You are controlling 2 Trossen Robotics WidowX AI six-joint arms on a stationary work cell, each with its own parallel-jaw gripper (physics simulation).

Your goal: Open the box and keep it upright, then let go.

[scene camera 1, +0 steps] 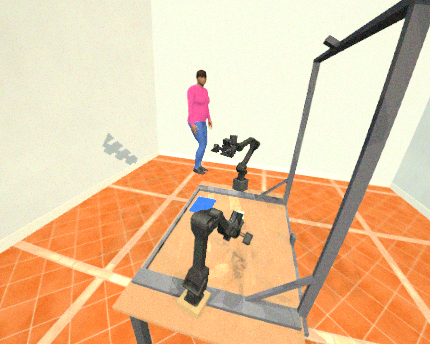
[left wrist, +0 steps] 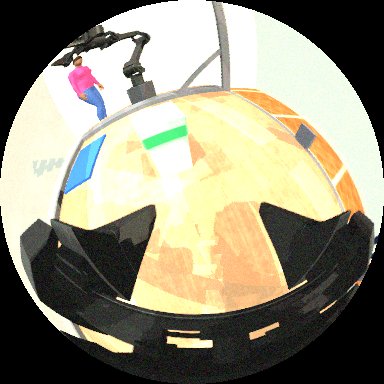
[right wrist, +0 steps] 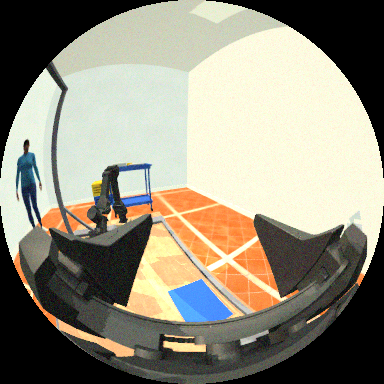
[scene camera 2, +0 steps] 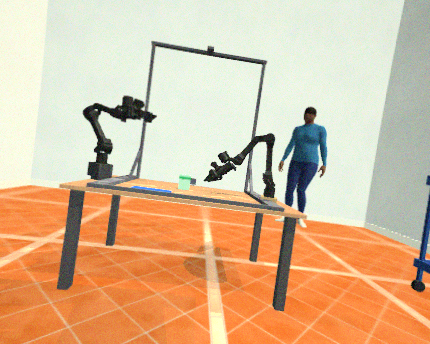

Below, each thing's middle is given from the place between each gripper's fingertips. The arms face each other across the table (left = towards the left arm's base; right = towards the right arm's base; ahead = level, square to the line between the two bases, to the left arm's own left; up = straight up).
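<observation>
Counting from my left hand, I find the pale green box (left wrist: pixel 173 156) 3 cm ahead, 14 cm to the right and 2 cm below. The flat blue square (right wrist: pixel 195 301) is 28 cm to the right of my left hand, 32 cm ahead of it and 7 cm below it.
My right hand is now 6 cm to the right of the flat blue square, 5 cm short of it and 41 cm above it. From that same right hand, the pale green box is 21 cm to the left, 24 cm behind and 37 cm below.
</observation>
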